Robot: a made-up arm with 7 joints.
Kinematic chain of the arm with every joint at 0, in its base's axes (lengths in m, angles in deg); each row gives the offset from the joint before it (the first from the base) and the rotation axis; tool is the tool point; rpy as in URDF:
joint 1: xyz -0.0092 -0.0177 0.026 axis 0 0.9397 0.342
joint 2: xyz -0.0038 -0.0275 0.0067 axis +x
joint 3: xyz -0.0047 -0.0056 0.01 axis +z
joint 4: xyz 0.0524 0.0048 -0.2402 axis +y
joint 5: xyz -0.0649 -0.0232 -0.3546 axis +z
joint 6: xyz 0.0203 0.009 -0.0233 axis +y
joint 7: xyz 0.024 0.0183 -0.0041 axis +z
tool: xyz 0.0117 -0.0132 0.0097 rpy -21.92 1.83 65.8
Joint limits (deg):
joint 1: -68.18..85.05
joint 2: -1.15..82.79
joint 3: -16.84..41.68
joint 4: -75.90..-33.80
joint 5: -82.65..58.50
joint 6: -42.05..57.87
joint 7: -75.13..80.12
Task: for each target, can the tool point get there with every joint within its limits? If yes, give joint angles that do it. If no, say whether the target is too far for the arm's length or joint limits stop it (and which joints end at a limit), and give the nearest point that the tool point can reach.
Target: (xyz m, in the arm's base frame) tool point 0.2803 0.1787 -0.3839
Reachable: yes | joints 4.97 19.81 13.14 -58.49 7.65 -32.43 -34.34
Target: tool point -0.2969 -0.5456 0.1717
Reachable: no: joint limits stop it (at a limit: joint 1, joint 2, joint 3, joint 4, joint 5, joint 6) | nearest point -0.4383 -0.2604 -0.2894 | short by 0.560 m
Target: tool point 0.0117 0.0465 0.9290
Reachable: no: too far | nearest point 0.0904 0.2044 0.5058 | short by 0.458 m
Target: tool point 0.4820 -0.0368 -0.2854
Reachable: yes | joints -28.04 12.01 1.23 -45.57 -28.49 9.43 -39.82
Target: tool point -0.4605 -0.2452 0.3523
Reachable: no: joint limits stop it (at a limit: joint 1, joint 2, joint 3, joint 4, joint 5, joint 6, joint 7) | nearest point -0.5572 -0.0484 -0.1467 | short by 0.545 m
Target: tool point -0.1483 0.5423 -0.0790
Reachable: yes | joints 67.92 65.77 36.99 -38.47 7.55 31.19 28.00
